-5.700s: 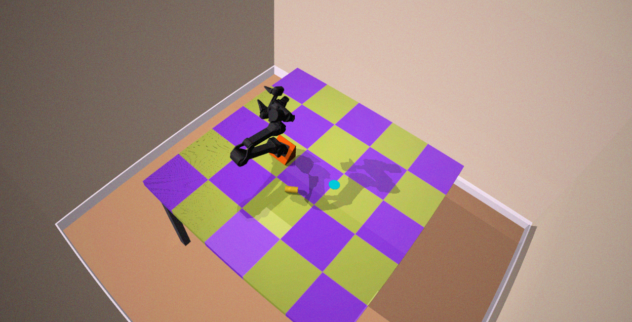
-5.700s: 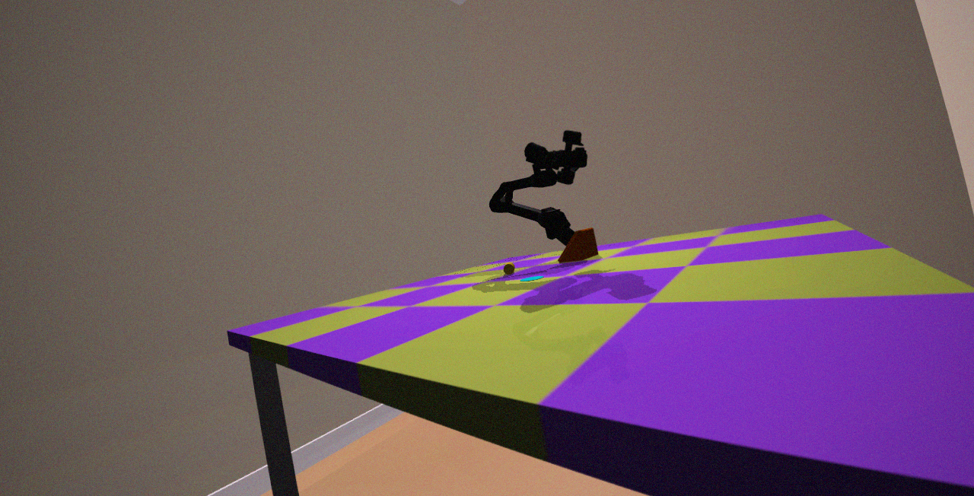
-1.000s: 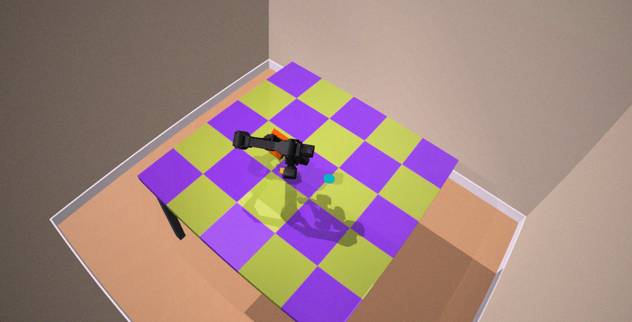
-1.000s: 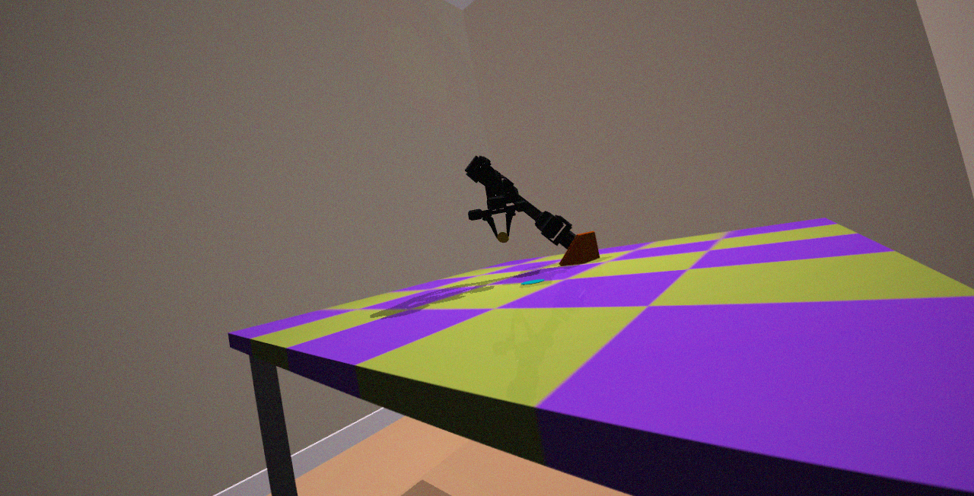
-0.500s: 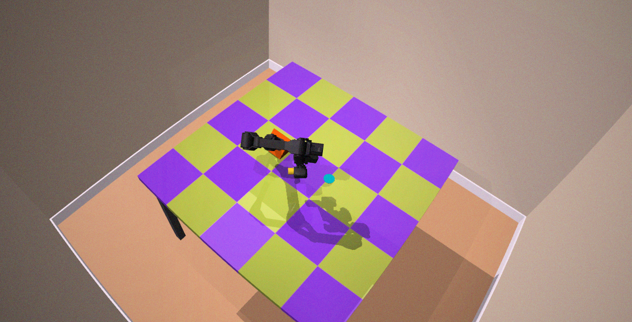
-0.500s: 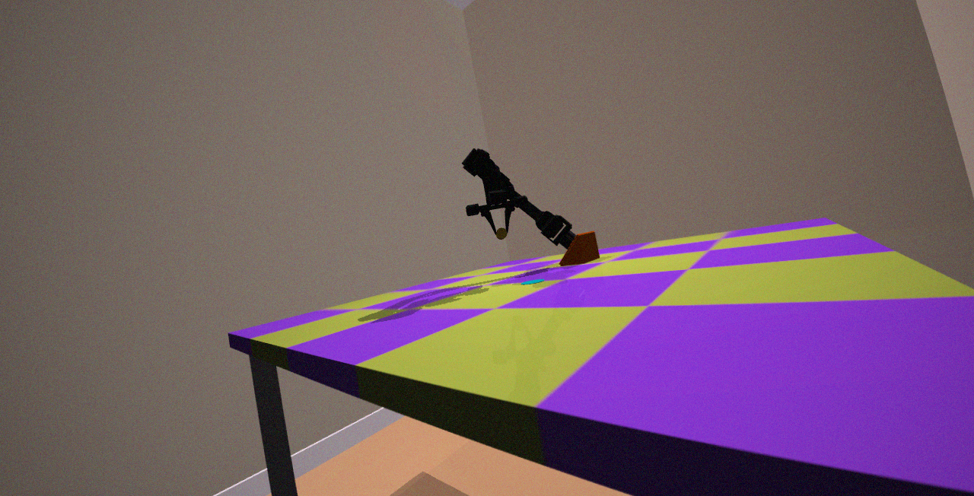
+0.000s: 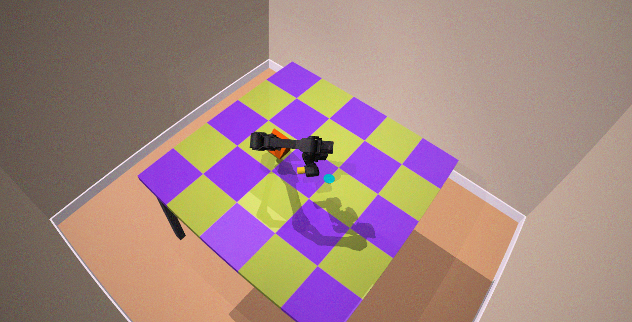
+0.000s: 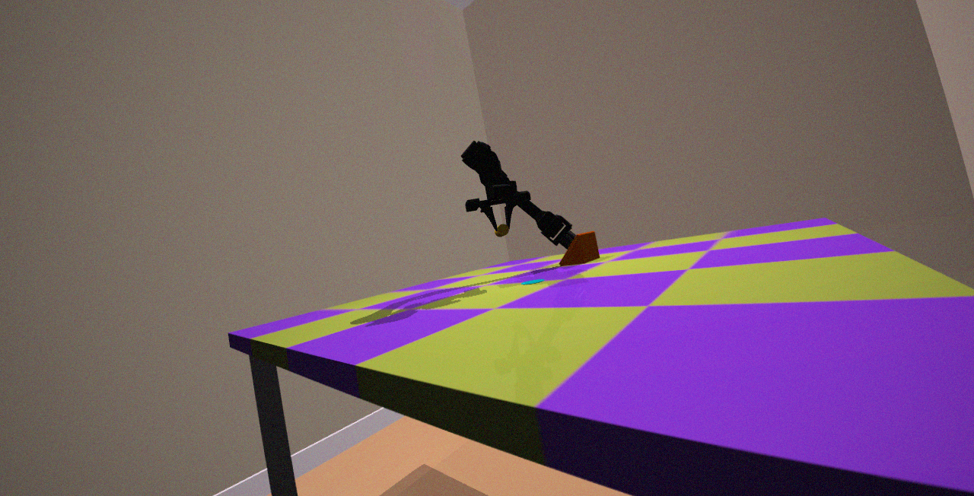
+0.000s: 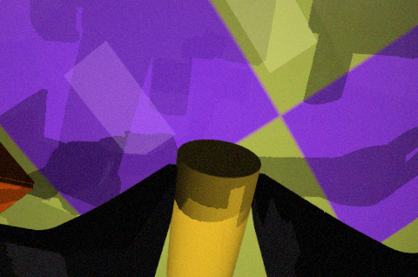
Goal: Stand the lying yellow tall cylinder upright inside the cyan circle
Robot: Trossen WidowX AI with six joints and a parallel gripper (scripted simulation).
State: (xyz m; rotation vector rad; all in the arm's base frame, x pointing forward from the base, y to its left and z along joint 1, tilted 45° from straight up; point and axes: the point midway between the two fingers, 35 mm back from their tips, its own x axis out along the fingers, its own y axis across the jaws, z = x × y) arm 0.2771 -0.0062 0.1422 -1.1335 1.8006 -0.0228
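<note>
Right now the cyan circle is 150 mm below my gripper tip, 110 mm to the left of it and 70 mm ahead of it. Round my gripper tip: yellow cylinder: 20 mm to the right, 20 mm behind.
</note>
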